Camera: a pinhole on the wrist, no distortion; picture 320 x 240 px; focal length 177.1 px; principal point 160.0 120.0 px. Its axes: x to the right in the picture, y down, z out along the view. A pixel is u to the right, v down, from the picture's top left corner.
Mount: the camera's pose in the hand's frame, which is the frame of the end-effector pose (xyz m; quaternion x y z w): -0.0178 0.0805 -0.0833 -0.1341 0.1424 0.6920 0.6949
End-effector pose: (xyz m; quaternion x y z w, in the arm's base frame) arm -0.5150 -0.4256 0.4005 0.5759 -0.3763 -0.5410 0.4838
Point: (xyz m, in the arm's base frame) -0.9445 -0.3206 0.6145
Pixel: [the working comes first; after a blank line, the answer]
In the camera's frame: -0.1368 0.2003 0.4855

110.1 193.1
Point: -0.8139 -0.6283 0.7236
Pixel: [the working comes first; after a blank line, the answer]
In the camera's frame: 0.0719 -0.0826 0.4922

185.9 90.3
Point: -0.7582 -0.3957 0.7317
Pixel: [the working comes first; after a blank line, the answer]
In the camera's frame: 0.0642 0.1335 0.3896

189.2 180.7
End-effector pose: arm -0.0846 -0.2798 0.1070 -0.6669 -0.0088 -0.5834 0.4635
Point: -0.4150 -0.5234 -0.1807
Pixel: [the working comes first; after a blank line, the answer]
In the camera's frame: 0.1830 0.1815 -0.3115

behind the camera
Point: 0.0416 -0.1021 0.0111
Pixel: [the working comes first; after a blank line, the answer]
In the camera's frame: -0.1579 0.1140 0.2380

42.6 204.8
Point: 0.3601 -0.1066 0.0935
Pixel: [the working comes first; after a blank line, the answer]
In the camera's frame: -0.1354 -0.0513 0.5216

114.0 102.6
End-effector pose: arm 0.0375 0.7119 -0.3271 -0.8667 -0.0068 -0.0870 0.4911
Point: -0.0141 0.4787 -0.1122
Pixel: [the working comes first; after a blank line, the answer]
In the camera's frame: -0.0477 -0.0214 -0.2696

behind the camera
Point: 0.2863 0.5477 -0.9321
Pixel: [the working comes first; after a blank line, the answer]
In the camera's frame: 0.3932 -0.1731 0.4719

307.5 55.0
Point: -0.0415 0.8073 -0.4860
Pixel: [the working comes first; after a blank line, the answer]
In the camera's frame: -0.0918 0.0945 0.2132

83.7 198.5
